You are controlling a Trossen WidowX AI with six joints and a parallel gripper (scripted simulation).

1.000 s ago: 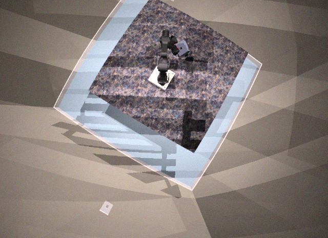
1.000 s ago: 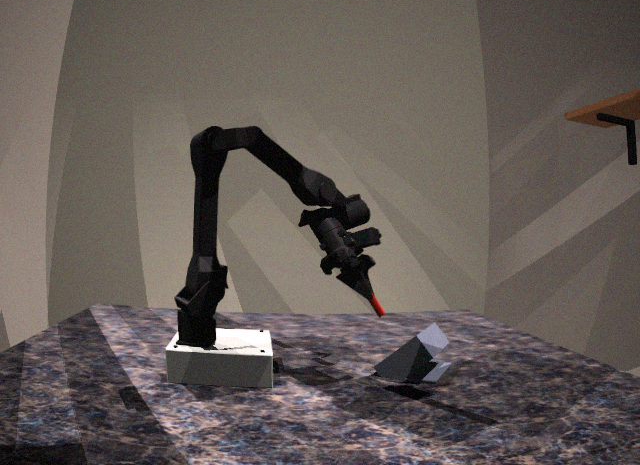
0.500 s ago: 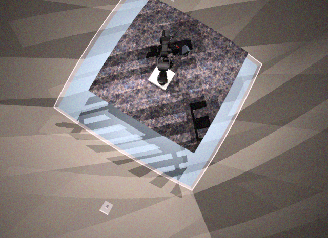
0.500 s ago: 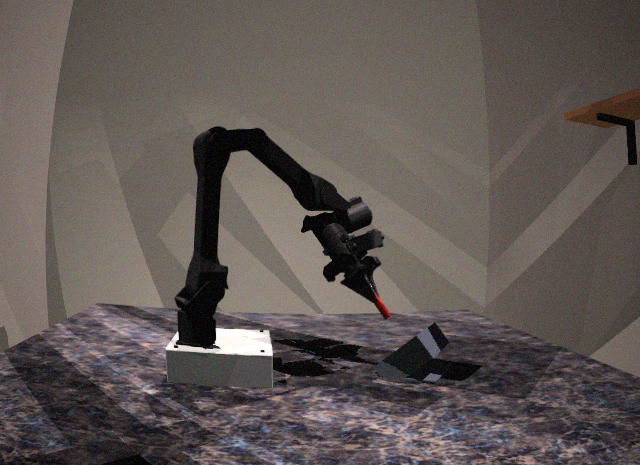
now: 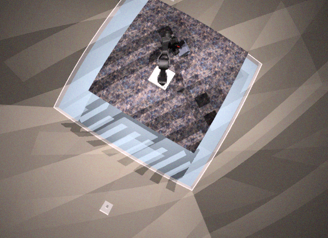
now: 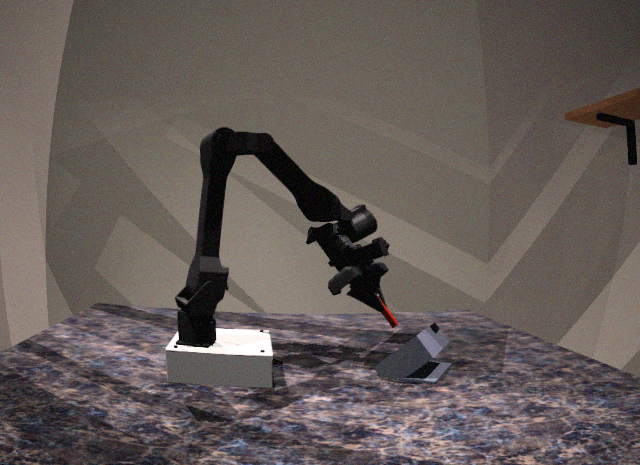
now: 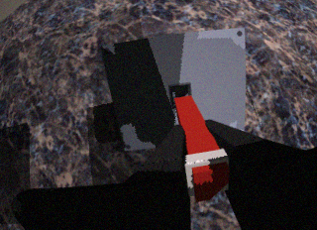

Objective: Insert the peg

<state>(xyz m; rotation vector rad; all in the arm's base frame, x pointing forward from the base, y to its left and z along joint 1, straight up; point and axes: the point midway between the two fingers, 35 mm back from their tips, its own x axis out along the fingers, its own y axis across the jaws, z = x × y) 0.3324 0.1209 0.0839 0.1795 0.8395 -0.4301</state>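
The grey sloped panel is 9 cm below my gripper tip, 6 cm ahead of it and 3 cm to the right of it. The rest, counted from my gripper tip: red peg: 1 cm to the left, 1 cm behind, 1 cm above.
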